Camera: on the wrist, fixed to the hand. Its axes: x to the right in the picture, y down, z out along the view.
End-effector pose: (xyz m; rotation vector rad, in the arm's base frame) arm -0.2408 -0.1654 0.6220 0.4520 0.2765 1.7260
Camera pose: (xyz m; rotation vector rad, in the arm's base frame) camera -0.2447 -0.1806 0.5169 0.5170 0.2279 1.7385
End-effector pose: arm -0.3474 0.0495 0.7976 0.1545 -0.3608 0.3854
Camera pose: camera -0.3283 0.0250 0.6960 0.1662 -0.4265 0.4132
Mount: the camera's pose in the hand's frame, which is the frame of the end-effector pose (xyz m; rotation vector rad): -0.0296 -0.0380 -0.0947 0.0046 -0.0646 0.0317
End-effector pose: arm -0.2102 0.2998 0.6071 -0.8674 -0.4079 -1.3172
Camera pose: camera -0.2729 0.2486 0.5383 -0.9109 -0.4459 -1.2611
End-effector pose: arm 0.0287 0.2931 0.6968 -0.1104 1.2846 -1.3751
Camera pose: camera -0.0533 0.3602 0.7045 -0.1298 1.2245 -1.3371
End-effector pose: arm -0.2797 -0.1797 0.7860 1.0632 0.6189 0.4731
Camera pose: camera -0.3628 -0.1522 0.7257 1.0898 0.5469 0.4633
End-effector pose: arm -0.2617 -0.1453 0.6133 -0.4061 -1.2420 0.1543
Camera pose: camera -0.1862 -0.2105 0.5767 -0.4197 -1.2989 0.1986
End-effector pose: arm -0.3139 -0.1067 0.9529 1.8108 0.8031 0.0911
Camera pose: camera -0.3954 -0.0400 0.9670 1.8219 0.7297 0.0511
